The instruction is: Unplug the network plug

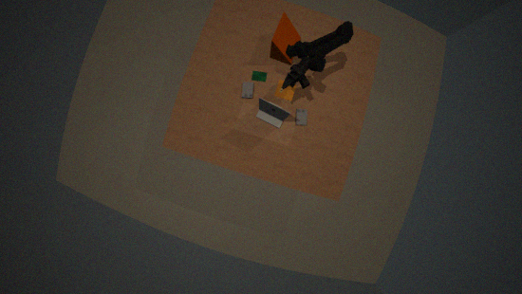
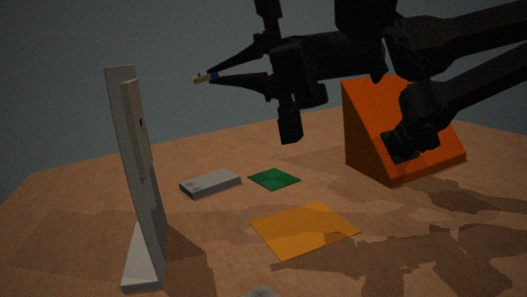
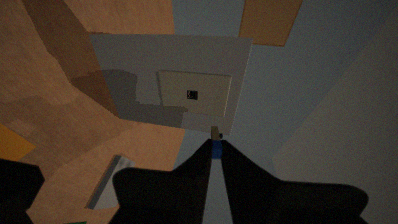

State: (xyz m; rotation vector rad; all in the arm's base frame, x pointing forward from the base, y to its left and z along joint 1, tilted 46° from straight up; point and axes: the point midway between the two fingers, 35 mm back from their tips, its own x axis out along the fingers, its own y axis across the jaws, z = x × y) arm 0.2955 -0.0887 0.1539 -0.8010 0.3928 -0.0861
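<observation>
The yellow marked square lies 90 mm behind my gripper tip, 30 mm to the left of it and 220 mm below it. Round my gripper tip: green patch: 120 mm behind, 170 mm to the right, 220 mm below; grey upright panel: 110 mm ahead, 10 mm to the right, 110 mm below; network plug: right at my gripper tip.
</observation>
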